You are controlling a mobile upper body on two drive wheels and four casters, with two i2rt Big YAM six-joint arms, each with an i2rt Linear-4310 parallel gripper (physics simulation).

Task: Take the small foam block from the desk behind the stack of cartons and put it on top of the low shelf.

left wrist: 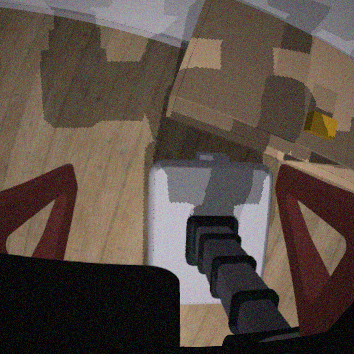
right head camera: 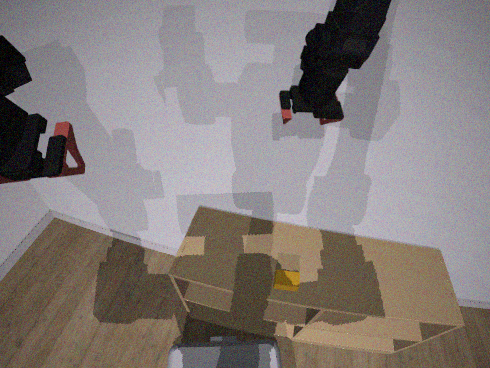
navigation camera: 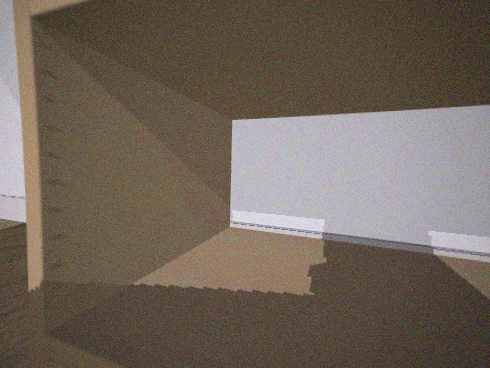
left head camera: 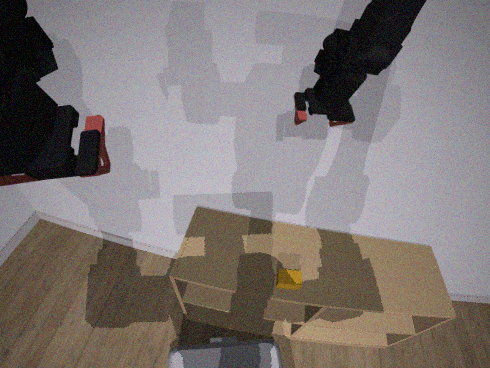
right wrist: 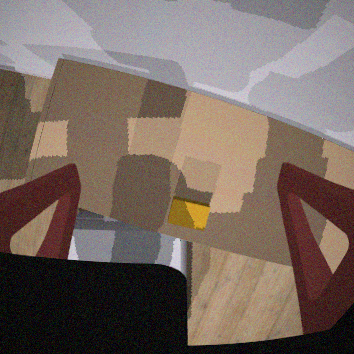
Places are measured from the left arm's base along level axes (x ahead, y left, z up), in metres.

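Pixels of known places: left gripper, fingertip midpoint: (left wrist: 175,175) (right head camera: 56,172) (left head camera: 76,171); right gripper, fingertip midpoint: (right head camera: 302,122) (left head camera: 313,123) (right wrist: 178,174).
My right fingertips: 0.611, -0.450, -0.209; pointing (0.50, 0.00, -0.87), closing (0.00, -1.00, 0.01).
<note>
Behind a point stands the place of what it marks, as x, y, z.
The yellow foam block (left head camera: 289,278) {0.452, -0.473, -0.755} (right head camera: 287,280) {0.449, -0.475, -0.755} (left wrist: 321,125) {0.456, -0.468, -0.755} (right wrist: 189,213) {0.462, -0.480, -0.755} rests on top of the low light-wood shelf (left head camera: 410,275) {0.389, -1.061, -0.800} (right head camera: 415,280) {0.386, -1.055, -0.800} (left wrist: 240,70) {0.601, -0.225, -0.800} (right wrist: 100,100) {0.739, -0.258, -0.800}, near its front edge. The navigation camera looks into the shelf (navigation camera: 33,175) {0.512, -0.037, -1.201}. My right gripper (left head camera: 320,121) {0.611, -0.450, -0.209} (right head camera: 307,121) {0.611, -0.450, -0.209} (right wrist: 178,174) {0.611, -0.450, -0.209} is open and empty, raised well above the shelf and apart from the block. My left gripper (left head camera: 54,179) (right head camera: 45,177) {0.348, -0.009, -0.133} (left wrist: 175,175) {0.348, -0.009, -0.133} is open and empty, held high at the left. The desk and the stack of cartons do not show in these views.
My pale base (left head camera: 195,357) {0.262, -0.093, -1.150} (right head camera: 195,357) {0.251, -0.096, -1.150} (left wrist: 172,280) stands close to the shelf's front. A pale wall (left head camera: 210,150) {0.863, -0.199, -0.476} (right head camera: 210,150) {0.861, -0.205, -0.474} (navigation camera: 360,170) {0.799, -0.410, -1.190} rises behind the shelf. Wood floor (left head camera: 55,280) {0.757, 0.877, -1.410} (left wrist: 110,175) {0.232, 0.231, -1.410} shows beside the shelf. Arm shadows fall on wall, shelf and floor.
</note>
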